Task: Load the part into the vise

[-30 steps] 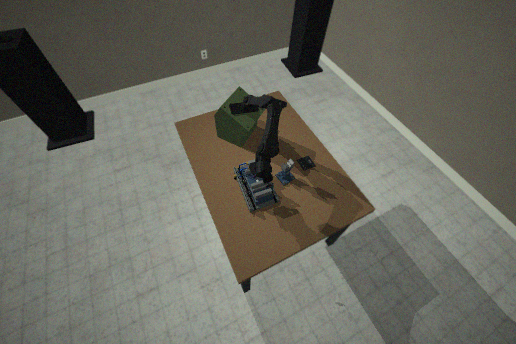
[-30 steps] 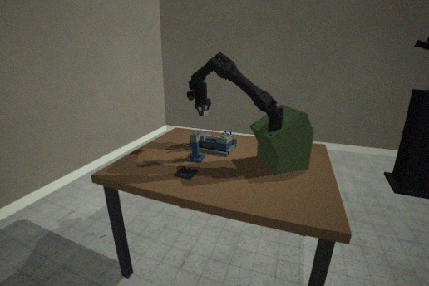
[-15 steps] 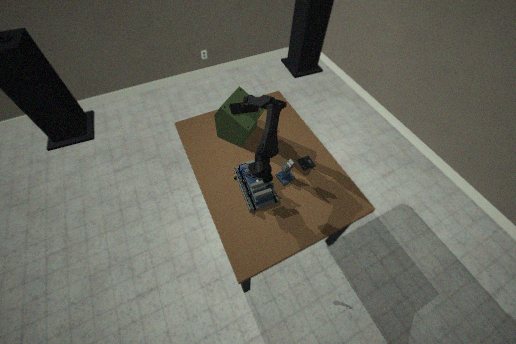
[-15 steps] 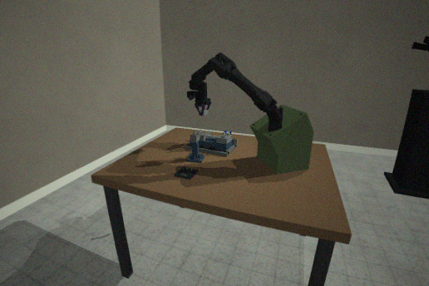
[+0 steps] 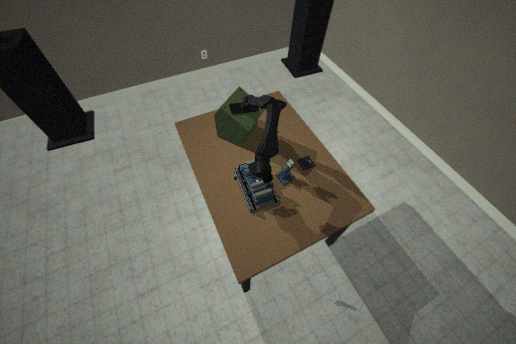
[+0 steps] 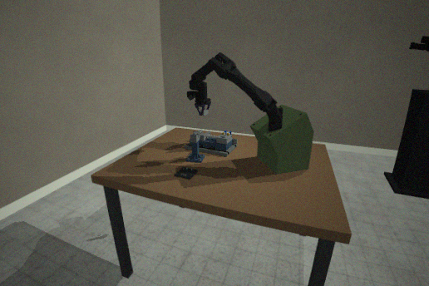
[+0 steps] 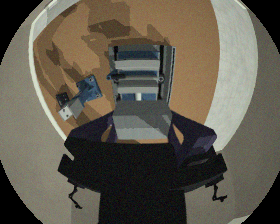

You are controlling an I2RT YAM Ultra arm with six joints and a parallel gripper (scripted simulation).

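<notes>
My hand is right at the part. From my hand the other things lie so: vise 19 cm below, 6 cm behind, 1 cm to the left; then infeed plate 38 cm to the left, 22 cm below, 10 cm behind.
</notes>
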